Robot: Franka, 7 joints.
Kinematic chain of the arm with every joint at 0, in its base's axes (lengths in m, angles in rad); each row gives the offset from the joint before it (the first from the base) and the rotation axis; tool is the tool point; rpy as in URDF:
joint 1: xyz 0 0 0.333 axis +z
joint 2: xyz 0 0 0 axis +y
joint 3: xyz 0 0 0.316 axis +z
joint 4: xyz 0.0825 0 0 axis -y
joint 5: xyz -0.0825 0 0.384 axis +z
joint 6: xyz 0 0 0 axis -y
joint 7: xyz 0.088 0 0 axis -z
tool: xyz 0 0 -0.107 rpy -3.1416 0 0
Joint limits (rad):
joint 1: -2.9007..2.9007
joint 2: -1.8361..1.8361
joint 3: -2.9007..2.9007
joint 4: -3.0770..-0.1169
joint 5: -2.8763..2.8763
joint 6: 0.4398..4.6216
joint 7: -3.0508..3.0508
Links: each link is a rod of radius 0.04 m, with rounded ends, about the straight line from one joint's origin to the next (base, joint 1, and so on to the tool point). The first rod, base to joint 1, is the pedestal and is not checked.
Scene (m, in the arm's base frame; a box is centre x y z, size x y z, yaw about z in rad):
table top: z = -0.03
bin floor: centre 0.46 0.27 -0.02 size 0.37 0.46 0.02 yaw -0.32
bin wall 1: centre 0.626 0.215 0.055 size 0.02 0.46 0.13 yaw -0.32
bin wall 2: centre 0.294 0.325 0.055 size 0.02 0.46 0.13 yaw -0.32
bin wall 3: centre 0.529 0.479 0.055 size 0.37 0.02 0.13 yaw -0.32
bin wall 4: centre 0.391 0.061 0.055 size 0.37 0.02 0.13 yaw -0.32
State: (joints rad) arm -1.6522 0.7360 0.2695 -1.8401 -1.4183 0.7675 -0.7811
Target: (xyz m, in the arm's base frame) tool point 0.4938 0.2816 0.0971
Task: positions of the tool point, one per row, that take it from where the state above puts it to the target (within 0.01 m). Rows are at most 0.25 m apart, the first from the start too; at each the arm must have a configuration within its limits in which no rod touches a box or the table.
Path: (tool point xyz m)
1: 0.1783 -0.5056 0.1922
2: 0.3803 -0.3806 0.1792
3: 0.5135 -0.1818 0.1840
4: 0.5532 0.0537 0.2078
5: 0.4938 0.2816 0.2503
6: 0.4938 0.2816 0.0971

